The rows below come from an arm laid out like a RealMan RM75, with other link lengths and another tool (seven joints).
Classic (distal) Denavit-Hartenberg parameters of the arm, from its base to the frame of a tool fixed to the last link. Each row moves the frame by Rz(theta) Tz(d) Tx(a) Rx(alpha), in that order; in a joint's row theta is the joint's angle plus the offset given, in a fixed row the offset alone. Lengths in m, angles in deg.
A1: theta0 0  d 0.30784  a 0  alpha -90
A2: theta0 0  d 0  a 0  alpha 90
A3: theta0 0  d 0.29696  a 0  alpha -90
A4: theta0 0  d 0  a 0  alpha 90
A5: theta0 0  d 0.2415  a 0  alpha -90
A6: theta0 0  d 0  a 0  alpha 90
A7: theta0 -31  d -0.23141  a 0.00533  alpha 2.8
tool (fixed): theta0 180  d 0.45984  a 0  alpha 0
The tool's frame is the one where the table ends.
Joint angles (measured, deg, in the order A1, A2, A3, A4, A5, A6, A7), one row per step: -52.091 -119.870 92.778 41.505 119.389 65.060 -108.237; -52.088 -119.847 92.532 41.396 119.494 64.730 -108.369; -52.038 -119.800 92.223 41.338 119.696 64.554 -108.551; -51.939 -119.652 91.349 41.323 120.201 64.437 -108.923; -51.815 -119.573 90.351 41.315 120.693 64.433 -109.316; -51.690 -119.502 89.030 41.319 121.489 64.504 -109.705; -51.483 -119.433 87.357 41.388 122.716 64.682 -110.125; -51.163 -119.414 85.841 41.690 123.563 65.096 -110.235; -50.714 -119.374 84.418 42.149 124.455 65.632 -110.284; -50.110 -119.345 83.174 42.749 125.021 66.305 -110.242
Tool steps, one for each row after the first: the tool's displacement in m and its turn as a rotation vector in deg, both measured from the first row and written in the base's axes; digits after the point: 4 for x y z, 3 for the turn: -0.0005 0.0020 0.0008 0.472 -0.091 0.254; -0.0016 0.0037 0.0021 0.883 -0.113 0.577; -0.0035 0.0076 0.0057 1.696 -0.202 1.273; -0.0053 0.0108 0.0090 2.414 -0.411 2.098; -0.0076 0.0148 0.0132 3.263 -0.557 2.973; -0.0113 0.0193 0.0187 4.270 -0.551 3.950; -0.0136 0.0220 0.0233 4.907 -0.823 4.655; -0.0166 0.0240 0.0281 5.455 -0.990 5.264; -0.0194 0.0246 0.0324 5.777 -1.341 5.873
